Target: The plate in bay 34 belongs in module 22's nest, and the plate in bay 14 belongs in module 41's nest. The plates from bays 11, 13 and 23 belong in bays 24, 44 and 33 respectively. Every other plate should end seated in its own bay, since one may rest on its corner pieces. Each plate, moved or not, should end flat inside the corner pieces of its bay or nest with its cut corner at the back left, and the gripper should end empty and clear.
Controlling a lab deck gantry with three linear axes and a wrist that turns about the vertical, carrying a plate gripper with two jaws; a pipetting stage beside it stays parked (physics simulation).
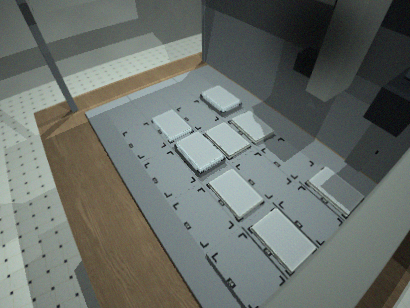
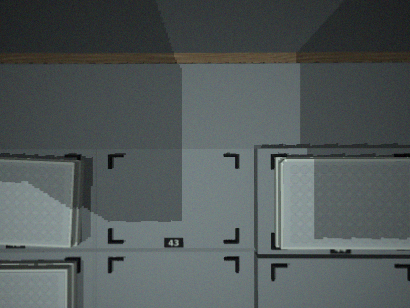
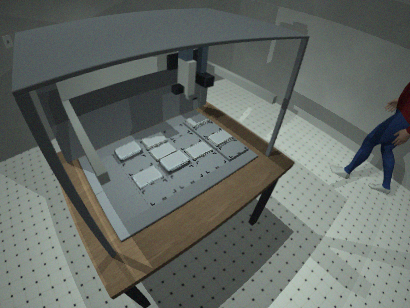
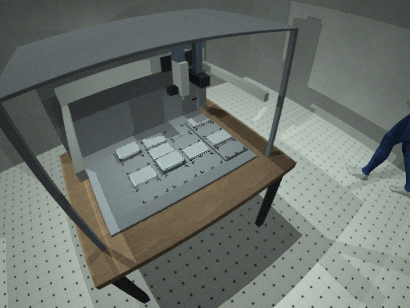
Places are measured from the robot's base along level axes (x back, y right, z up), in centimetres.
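Pixels of known places: gripper, fingertip midpoint: (image 1: 361,157) (image 3: 198,101) (image 4: 198,102); robot's base at its link origin: (image 1: 124,134) (image 3: 152,204) (image 4: 144,202).
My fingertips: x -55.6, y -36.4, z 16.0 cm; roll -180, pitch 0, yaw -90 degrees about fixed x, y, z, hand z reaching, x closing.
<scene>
Ahead of a thing's pixels: the offset from my fingertips to its top centre. "*": to the spot under its first point.
My gripper (image 3: 202,98) (image 4: 198,97) is raised above the deck's back right; its jaws are tiny and no plate hangs from them. A plate @(dx +0.0, dy +0.0, dz -13.1 cm) (image 1: 336,191) (image 2: 360,200) lies in bay 44, its cut corner at back left. The plate @(dx +32.1, dy +0.0, dz -14.3 cm) (image 1: 252,126) (image 2: 35,210) in bay 42 looks slightly turned against its corner pieces. The plate @(dx +32.8, dy +10.7, dz -14.6 cm) (image 1: 227,140) (image 2: 32,287) in bay 32 shows beside it. Plates also lie in bay 21, a plate @(dx +49.2, dy +21.4, dz -14.6 cm) (image 1: 171,125), bay 23, a plate @(dx +16.4, dy +21.4, dz -14.6 cm) (image 1: 235,193), and bay 24, a plate @(dx +0.0, dy +21.4, dz -13.1 cm) (image 1: 283,240). Raised plates stand on module 22 @(dx +32.8, dy +21.5, dz -12.7 cm) (image 1: 200,151) and module 41 @(dx +49.2, dy +0.1, dz -12.7 cm) (image 1: 220,98).
Bay 43's label @(* dx +16.4, dy +4.6, dz -16.0 cm) (image 2: 173,242) shows between the plates of bays 42 and 44. A pale upright column (image 3: 187,77) (image 4: 180,79) stands beside the gripper. Enclosure posts @(* dx -14.7, dy +47.0, dz +23.4 cm) (image 3: 287,95) (image 4: 283,90) rise at the table's edges. A person's legs (image 3: 375,145) (image 4: 390,150) show at the right.
</scene>
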